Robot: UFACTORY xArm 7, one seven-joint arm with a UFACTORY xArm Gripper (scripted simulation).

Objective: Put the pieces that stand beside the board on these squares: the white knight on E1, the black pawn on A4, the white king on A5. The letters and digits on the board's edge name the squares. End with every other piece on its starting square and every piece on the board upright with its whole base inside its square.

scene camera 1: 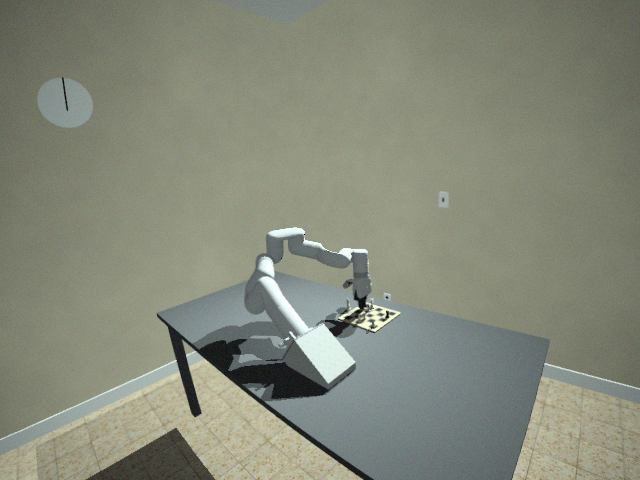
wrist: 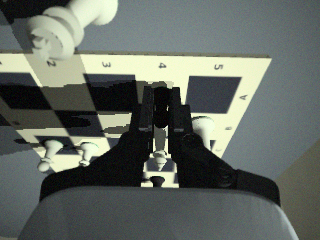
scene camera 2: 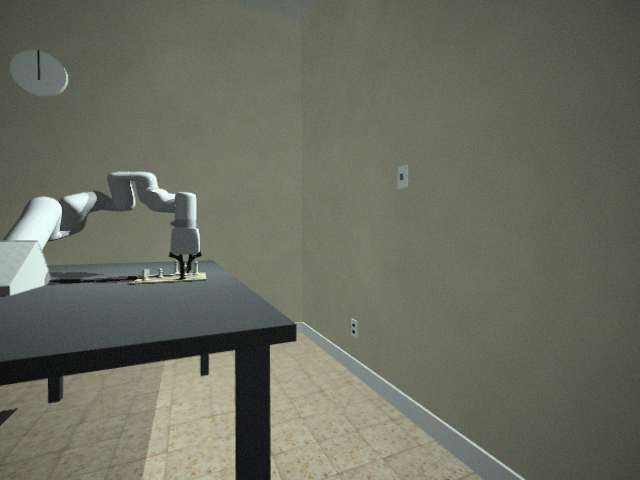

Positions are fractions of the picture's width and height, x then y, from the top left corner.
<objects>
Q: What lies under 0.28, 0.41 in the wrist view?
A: A chessboard.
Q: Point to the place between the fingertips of my gripper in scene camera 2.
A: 0.29, 0.57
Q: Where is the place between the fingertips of my gripper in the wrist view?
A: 0.50, 0.42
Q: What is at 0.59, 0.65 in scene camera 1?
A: A chessboard.
</objects>
